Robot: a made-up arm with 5 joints.
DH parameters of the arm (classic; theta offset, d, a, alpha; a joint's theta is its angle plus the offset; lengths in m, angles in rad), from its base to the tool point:
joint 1: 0 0.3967 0 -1.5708
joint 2: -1.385 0 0.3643 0
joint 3: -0.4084 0 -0.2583 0
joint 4: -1.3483 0 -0.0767 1.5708
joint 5: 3.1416 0.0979 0 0
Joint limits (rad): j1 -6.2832..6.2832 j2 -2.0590..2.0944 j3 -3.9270..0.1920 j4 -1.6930..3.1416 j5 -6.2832..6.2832
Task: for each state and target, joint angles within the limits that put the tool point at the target. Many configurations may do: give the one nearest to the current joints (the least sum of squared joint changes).
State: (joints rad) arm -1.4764 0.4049 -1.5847 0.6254 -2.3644
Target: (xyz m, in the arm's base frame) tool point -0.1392 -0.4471 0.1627
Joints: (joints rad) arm -1.8726 1.0375 -1.2418 0.7173 -2.3644
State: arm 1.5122 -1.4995 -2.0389 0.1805 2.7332
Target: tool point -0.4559 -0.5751 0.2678
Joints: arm 0.9005 -1.9741 -2.5936 0.2750 2.7332
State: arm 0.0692 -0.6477 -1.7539 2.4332 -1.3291
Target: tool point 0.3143 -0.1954 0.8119
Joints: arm -0.5562 0.0532 -2.0563 1.9796 -1.3291
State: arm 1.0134 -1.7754 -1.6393 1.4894 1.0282
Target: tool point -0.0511 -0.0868 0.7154
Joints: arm 1.0387 -1.4540 -0.9652 1.6467 1.0282
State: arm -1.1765 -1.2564 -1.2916 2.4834 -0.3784
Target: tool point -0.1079 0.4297 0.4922
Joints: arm -1.3248 -2.0515 -1.8081 2.5469 -0.3784
